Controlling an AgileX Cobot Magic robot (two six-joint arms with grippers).
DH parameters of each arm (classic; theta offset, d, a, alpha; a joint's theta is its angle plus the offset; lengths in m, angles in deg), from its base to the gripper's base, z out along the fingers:
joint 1: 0 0.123 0 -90
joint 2: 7.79 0 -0.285 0
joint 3: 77.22 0 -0.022 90
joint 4: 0 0.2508 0 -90
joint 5: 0 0 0.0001 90
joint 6: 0 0.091 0 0
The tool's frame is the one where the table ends.
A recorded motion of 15 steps. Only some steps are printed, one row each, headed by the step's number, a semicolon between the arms.
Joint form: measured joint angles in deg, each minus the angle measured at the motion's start. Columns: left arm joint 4, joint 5, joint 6, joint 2, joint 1, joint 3; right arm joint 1, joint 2, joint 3, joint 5, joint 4, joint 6.
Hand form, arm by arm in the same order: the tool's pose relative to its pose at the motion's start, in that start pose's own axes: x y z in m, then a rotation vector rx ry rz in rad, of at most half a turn. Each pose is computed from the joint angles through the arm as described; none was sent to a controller.
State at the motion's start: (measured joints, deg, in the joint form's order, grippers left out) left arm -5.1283 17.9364 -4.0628 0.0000 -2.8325 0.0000; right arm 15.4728 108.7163 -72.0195 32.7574 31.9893 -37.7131
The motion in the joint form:
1: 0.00 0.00 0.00 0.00 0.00 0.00; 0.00 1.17 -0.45 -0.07 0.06 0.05
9: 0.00 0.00 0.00 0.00 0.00 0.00; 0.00 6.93 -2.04 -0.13 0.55 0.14
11: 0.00 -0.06 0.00 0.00 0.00 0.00; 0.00 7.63 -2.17 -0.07 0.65 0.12
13: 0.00 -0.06 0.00 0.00 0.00 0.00; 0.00 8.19 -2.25 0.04 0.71 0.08
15: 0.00 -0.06 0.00 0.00 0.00 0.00; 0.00 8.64 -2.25 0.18 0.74 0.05
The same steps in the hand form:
1: 0.0000 0.0000 0.0000 0.0000 0.0000 0.0000; 0.0008 -0.0018 0.0063 -0.0018 0.0105 0.0054
9: 0.0000 0.0000 0.0000 0.0000 0.0000 0.0000; 0.0098 -0.0097 0.0389 -0.0164 0.0756 0.0351
11: -0.0001 0.0000 0.0000 0.0001 -0.0010 0.0000; 0.0115 -0.0106 0.0429 -0.0194 0.0852 0.0392
13: -0.0001 0.0000 0.0000 0.0001 -0.0010 0.0000; 0.0132 -0.0111 0.0462 -0.0223 0.0943 0.0418
15: -0.0001 0.0000 0.0000 0.0001 -0.0010 0.0000; 0.0149 -0.0115 0.0489 -0.0254 0.1034 0.0441

